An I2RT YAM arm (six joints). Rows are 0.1 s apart.
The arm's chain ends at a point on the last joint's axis. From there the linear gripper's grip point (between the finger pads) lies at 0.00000 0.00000 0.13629 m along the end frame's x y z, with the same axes.
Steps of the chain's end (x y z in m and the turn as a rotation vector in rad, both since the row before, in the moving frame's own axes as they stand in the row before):
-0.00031 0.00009 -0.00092 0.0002 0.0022 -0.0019
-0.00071 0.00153 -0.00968 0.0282 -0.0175 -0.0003
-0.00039 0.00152 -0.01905 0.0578 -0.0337 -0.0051
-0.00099 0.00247 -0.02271 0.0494 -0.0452 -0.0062
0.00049 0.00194 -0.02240 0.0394 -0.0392 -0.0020
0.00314 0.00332 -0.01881 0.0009 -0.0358 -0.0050
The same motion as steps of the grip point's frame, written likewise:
-0.00001 0.00006 -0.00092 0.0002 0.0022 -0.0019
-0.00310 -0.00231 -0.00976 0.0282 -0.0175 -0.0003
-0.00500 -0.00634 -0.01935 0.0578 -0.0337 -0.0051
-0.00717 -0.00424 -0.02302 0.0494 -0.0452 -0.0062
-0.00486 -0.00342 -0.02261 0.0394 -0.0392 -0.0020
-0.00174 0.00321 -0.01890 0.0009 -0.0358 -0.0050

